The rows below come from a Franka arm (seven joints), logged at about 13 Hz.
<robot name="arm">
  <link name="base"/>
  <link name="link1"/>
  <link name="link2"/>
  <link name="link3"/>
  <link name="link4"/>
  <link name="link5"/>
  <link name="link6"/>
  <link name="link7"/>
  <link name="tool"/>
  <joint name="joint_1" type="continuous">
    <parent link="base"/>
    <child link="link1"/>
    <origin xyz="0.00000 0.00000 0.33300" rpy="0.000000 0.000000 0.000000"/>
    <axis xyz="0 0 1"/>
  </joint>
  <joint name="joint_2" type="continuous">
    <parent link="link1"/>
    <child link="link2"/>
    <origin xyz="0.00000 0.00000 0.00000" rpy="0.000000 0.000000 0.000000"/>
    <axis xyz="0 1 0"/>
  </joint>
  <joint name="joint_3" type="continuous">
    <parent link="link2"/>
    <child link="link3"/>
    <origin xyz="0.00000 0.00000 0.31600" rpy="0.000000 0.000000 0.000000"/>
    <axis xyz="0 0 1"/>
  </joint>
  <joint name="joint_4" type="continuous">
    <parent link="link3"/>
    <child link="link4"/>
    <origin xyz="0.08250 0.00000 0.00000" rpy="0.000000 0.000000 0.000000"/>
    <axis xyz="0 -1 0"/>
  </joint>
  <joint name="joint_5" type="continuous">
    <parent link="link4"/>
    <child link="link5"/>
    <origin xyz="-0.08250 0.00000 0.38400" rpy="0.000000 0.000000 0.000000"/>
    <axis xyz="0 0 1"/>
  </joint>
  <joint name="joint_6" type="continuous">
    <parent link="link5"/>
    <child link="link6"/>
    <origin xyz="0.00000 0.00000 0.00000" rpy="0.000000 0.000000 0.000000"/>
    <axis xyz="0 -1 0"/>
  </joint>
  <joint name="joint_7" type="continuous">
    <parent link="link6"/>
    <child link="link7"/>
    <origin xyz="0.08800 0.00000 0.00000" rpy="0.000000 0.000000 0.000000"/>
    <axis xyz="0 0 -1"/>
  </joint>
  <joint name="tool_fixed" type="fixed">
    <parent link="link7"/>
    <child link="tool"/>
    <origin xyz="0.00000 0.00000 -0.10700" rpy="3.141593 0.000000 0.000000"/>
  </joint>
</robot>
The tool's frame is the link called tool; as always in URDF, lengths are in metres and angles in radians. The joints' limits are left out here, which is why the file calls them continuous.
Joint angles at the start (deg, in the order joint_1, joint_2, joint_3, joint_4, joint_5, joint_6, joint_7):
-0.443 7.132 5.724 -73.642 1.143 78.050 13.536
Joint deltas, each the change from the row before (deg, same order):
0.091 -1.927 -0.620 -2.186 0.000 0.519 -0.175
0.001 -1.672 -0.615 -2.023 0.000 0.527 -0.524
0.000 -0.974 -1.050 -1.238 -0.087 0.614 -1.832
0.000 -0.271 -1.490 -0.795 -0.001 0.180 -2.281
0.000 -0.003 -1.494 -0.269 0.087 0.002 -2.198
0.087 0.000 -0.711 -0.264 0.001 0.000 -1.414
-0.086 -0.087 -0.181 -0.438 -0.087 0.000 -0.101
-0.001 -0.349 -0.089 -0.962 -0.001 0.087 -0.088
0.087 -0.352 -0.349 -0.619 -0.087 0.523 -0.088
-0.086 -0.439 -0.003 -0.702 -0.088 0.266 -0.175
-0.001 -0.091 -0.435 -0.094 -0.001 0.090 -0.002
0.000 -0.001 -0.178 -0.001 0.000 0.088 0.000
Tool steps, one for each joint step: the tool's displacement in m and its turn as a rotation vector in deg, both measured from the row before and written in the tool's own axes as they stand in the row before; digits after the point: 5 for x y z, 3 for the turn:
-0.00813 0.00548 -0.00216 -0.157 0.305 0.347
-0.00654 0.00635 -0.00081 -0.114 0.213 0.092
-0.00186 0.01012 -0.00051 -0.090 0.394 -0.762
0.00172 0.01377 0.00320 -0.074 -0.309 -0.782
0.00210 0.01362 0.00184 0.058 -0.246 -0.715
0.00082 0.00578 0.00197 -0.023 -0.251 -0.785
0.00001 0.00276 0.00260 -0.107 -0.338 0.188
-0.00126 0.00105 0.00422 -0.039 -0.523 0.013
-0.00057 0.00273 0.00082 -0.052 0.266 0.193
-0.00168 0.00123 0.00112 -0.074 0.011 -0.068
-0.00001 0.00411 -0.00029 0.026 0.092 0.434
0.00029 0.00165 -0.00016 0.015 0.090 0.178

